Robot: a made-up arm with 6 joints. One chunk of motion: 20 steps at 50 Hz.
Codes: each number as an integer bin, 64 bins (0 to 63) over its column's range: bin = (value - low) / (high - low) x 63, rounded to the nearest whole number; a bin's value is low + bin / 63 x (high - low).
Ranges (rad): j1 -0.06..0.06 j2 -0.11..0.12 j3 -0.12..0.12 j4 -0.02..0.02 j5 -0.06..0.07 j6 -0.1..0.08
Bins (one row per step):
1: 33 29 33 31 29 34
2: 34 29 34 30 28 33
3: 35 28 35 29 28 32
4: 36 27 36 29 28 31
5: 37 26 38 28 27 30
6: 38 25 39 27 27 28
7: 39 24 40 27 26 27
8: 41 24 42 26 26 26
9: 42 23 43 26 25 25
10: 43 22 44 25 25 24
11: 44 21 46 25 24 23
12: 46 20 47 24 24 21
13: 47 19 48 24 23 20
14: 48 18 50 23 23 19
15: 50 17 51 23 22 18
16: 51 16 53 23 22 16
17: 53 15 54 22 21 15
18: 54 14 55 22 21 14
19: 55 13 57 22 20 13
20: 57 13 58 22 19 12
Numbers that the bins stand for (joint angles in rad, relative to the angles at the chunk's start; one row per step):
1: 0.0029 -0.0041 0.0057 -0.0003 -0.0002 -0.0029
2: 0.0048 -0.0041 0.0095 -0.0010 -0.0022 -0.0057
3: 0.0067 -0.0078 0.0133 -0.0016 -0.0022 -0.0086
4: 0.0086 -0.0114 0.0171 -0.0016 -0.0022 -0.0114
5: 0.0105 -0.0151 0.0248 -0.0022 -0.0043 -0.0143
6: 0.0124 -0.0187 0.0286 -0.0029 -0.0043 -0.0200
7: 0.0143 -0.0224 0.0324 -0.0029 -0.0063 -0.0229
8: 0.0181 -0.0224 0.0400 -0.0035 -0.0063 -0.0257
9: 0.0200 -0.0260 0.0438 -0.0035 -0.0084 -0.0286
10: 0.0219 -0.0297 0.0476 -0.0041 -0.0084 -0.0314
11: 0.0238 -0.0333 0.0552 -0.0041 -0.0105 -0.0343
12: 0.0276 -0.0370 0.0590 -0.0048 -0.0105 -0.0400
13: 0.0295 -0.0406 0.0629 -0.0048 -0.0125 -0.0429
14: 0.0314 -0.0443 0.0705 -0.0054 -0.0125 -0.0457
15: 0.0352 -0.0479 0.0743 -0.0054 -0.0146 -0.0486
16: 0.0371 -0.0516 0.0819 -0.0054 -0.0146 -0.0543
17: 0.0410 -0.0552 0.0857 -0.0060 -0.0167 -0.0571
18: 0.0429 -0.0589 0.0895 -0.0060 -0.0167 -0.0600
19: 0.0448 -0.0625 0.0971 -0.0060 -0.0187 -0.0629
20: 0.0486 -0.0625 0.1010 -0.0060 -0.0208 -0.0657

